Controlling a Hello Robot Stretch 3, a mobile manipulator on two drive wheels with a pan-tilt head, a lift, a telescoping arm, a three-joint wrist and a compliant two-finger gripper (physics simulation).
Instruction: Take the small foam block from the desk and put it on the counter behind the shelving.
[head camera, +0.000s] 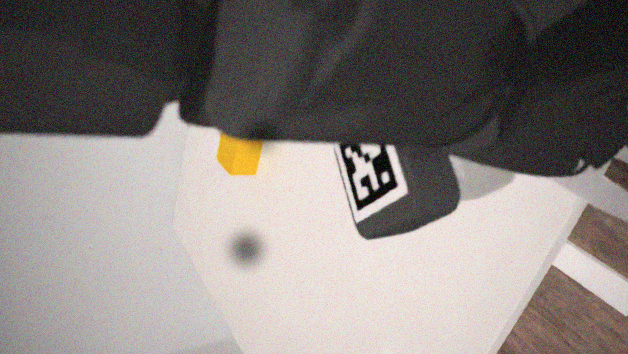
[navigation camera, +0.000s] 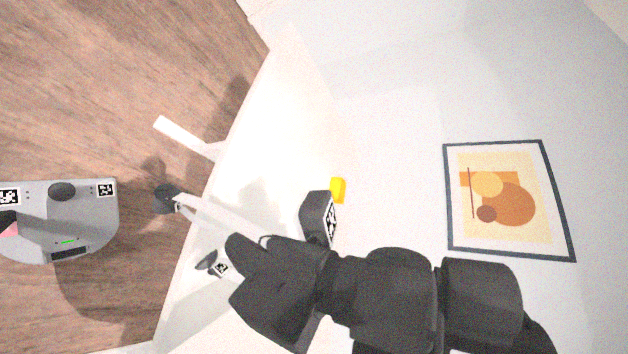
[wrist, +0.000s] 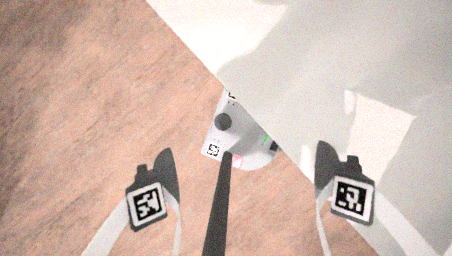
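Seen in the pictures: gripper, fingertip midpoint: (navigation camera: 182, 230) (wrist: 243, 163); robot's base, link origin: (navigation camera: 62, 190) (wrist: 225, 116).
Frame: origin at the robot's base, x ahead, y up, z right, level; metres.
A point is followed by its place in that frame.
A small yellow block (head camera: 240, 156) @[x 0.000, y 0.984, z 0.660 m] (navigation camera: 337, 190) @[x -0.019, y 0.986, z 0.650 m], which looks like the foam block, sits on the white desk (head camera: 400, 290) @[x 0.142, y 0.950, z 0.357 m] (navigation camera: 285, 100) @[x 0.246, y 0.950, z 0.387 m] (wrist: 195, 30) @[x 0.047, y 0.950, z 0.201 m] near the wall side. In the head view its upper part is hidden behind the dark wrist. My gripper (navigation camera: 187, 230) @[x -0.023, y 0.963, z 0.122 m] (wrist: 243, 163) @[x -0.023, y 0.963, z 0.122 m] is open, with its fingers wide apart and nothing between them. It is over the desk's edge on the floor side, away from the block. The block does not show in the wrist view. The counter and the shelving do not show in these views.
My round grey base (navigation camera: 85, 215) @[x -0.099, y 0.159, z 0.060 m] (wrist: 247, 132) @[x -0.109, y 0.160, z -0.005 m] stands on the wood floor (navigation camera: 100, 100) @[x 0.423, y 0.000, z 0.134 m] (wrist: 90, 100) @[x 0.645, y 0.000, z -0.165 m] beside the desk. A white bar of the desk's foot (navigation camera: 180, 134) sticks out over the floor. A framed picture (navigation camera: 446, 200) @[x -0.095, y 1.408, z 1.012 m] hangs on the wall beyond the block.
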